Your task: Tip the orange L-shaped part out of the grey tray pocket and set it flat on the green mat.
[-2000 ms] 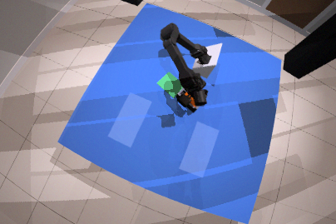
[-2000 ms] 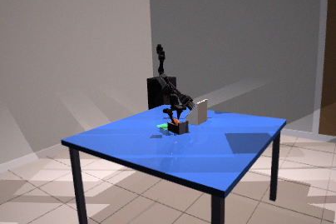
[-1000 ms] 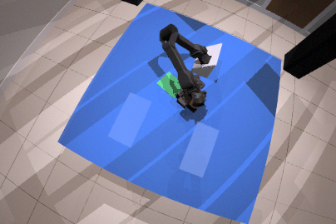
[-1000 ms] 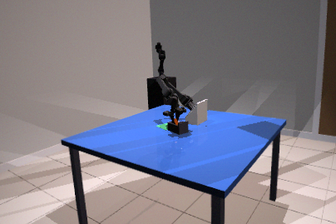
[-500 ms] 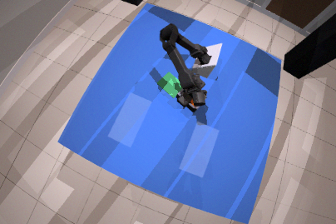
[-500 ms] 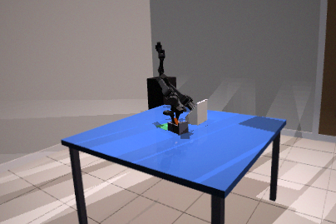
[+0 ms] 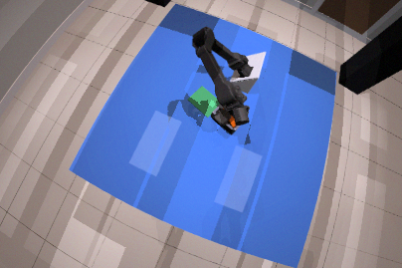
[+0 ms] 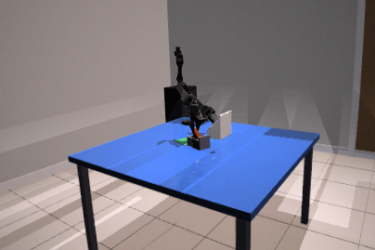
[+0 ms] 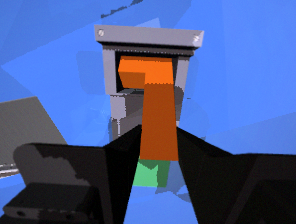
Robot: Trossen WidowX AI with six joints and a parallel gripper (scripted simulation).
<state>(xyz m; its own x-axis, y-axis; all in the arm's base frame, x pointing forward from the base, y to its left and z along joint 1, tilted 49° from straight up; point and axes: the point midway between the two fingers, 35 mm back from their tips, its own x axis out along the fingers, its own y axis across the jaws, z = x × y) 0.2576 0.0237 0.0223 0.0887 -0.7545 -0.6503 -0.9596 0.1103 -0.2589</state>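
Now: the green mat 50 mm behind my gripper tip, 130 mm to the right of it and 110 mm below it. The rest, counted from my gripper tip: orange L-shaped part: 10 mm behind, 40 mm to the left, 30 mm below.
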